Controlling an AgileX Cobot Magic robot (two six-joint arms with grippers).
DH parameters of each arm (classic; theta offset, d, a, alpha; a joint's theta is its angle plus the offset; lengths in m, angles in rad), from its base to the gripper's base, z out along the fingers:
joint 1: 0 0.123 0 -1.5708
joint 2: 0.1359 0 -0.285 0
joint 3: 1.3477 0 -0.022 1.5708
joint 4: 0 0.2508 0 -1.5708
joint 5: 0 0 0.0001 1.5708
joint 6: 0 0.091 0 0
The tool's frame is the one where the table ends.
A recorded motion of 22 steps. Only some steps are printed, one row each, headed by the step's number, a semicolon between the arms.
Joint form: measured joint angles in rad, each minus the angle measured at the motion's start. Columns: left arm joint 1, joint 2, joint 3, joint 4, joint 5, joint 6; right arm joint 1, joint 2, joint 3, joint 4, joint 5, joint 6.
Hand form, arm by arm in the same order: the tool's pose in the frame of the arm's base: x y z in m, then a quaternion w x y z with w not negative. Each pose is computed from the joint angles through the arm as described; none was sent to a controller.
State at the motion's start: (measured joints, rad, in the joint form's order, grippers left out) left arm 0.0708 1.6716 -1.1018 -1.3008 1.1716 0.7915; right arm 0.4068 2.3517 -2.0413 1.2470 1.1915 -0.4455
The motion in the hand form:
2: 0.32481 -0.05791 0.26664 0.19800 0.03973 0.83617 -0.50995; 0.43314 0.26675 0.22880 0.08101 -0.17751 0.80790 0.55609
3: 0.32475 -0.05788 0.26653 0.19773 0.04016 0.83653 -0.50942; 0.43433 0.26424 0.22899 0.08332 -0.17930 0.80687 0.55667
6: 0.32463 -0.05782 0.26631 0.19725 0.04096 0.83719 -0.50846; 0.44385 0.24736 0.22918 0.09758 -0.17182 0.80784 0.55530
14: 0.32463 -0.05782 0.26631 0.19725 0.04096 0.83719 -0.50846; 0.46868 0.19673 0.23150 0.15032 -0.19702 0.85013 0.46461
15: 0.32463 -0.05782 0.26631 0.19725 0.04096 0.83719 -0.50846; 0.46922 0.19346 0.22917 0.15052 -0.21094 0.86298 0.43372
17: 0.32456 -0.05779 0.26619 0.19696 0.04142 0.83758 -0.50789; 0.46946 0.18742 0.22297 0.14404 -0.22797 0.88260 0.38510
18: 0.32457 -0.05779 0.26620 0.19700 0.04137 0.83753 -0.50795; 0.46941 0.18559 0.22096 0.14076 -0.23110 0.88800 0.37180
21: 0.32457 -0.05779 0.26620 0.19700 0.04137 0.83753 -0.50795; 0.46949 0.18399 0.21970 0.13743 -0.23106 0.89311 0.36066
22: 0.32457 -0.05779 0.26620 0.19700 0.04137 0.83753 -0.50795; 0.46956 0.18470 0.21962 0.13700 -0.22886 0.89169 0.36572
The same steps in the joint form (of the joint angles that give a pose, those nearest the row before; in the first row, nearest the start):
2: 0.0000 0.0000 0.0000 0.0044 0.0000 0.0000; -0.0133 0.0000 0.0000 0.0019 0.0021 -0.0147
3: 0.0000 0.0000 0.0000 0.0060 0.0000 0.0000; -0.0192 0.0000 0.0000 0.0038 0.0063 -0.0233
6: 0.0000 0.0000 0.0000 0.0090 0.0000 0.0000; -0.0578 0.0000 0.0000 0.0058 0.0104 -0.0418
14: 0.0000 0.0000 0.0000 0.0090 0.0000 0.0000; -0.1539 0.0000 -0.0671 -0.2077 0.0104 -0.0535
15: 0.0000 0.0000 0.0000 0.0090 0.0000 0.0000; -0.1537 0.0000 -0.0778 -0.2827 0.0126 -0.0460
17: 0.0000 0.0000 0.0000 0.0108 0.0000 0.0000; -0.1537 0.0000 -0.0834 -0.3987 0.0191 -0.0309
18: 0.0000 0.0000 0.0000 0.0105 0.0000 0.0000; -0.1537 0.0000 -0.0833 -0.4304 0.0216 -0.0241
21: 0.0000 0.0000 0.0000 0.0105 0.0000 0.0000; -0.1537 0.0000 -0.0849 -0.4578 0.0240 -0.0117
22: 0.0000 0.0000 0.0000 0.0105 0.0000 0.0000; -0.1537 0.0015 -0.0849 -0.4465 0.0240 -0.0117

